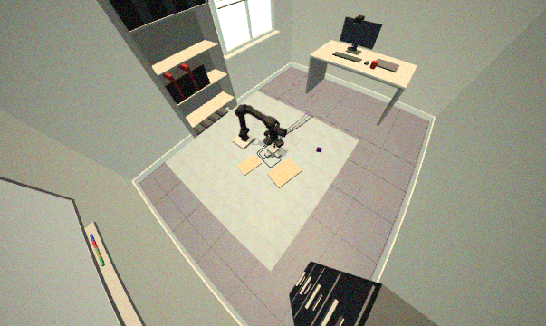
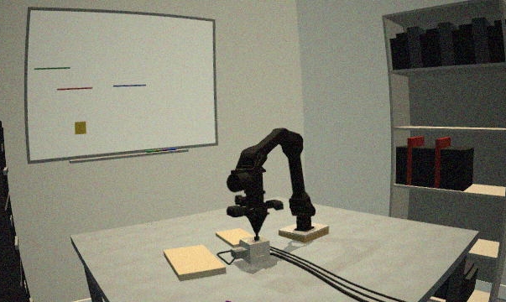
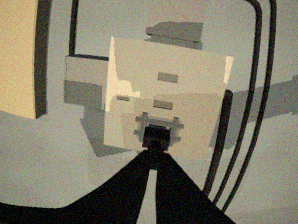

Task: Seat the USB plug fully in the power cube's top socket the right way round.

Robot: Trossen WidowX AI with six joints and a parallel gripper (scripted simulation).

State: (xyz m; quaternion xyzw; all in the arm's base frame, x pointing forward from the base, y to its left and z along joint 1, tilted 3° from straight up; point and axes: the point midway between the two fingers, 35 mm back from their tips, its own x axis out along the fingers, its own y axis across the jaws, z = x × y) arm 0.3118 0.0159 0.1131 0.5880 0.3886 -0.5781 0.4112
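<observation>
Now: the dark USB plug 2 cm below my gripper tip. From my gripper tip the other things lie so: purple cube 34 cm ahead, 19 cm to the left, 9 cm below.
</observation>
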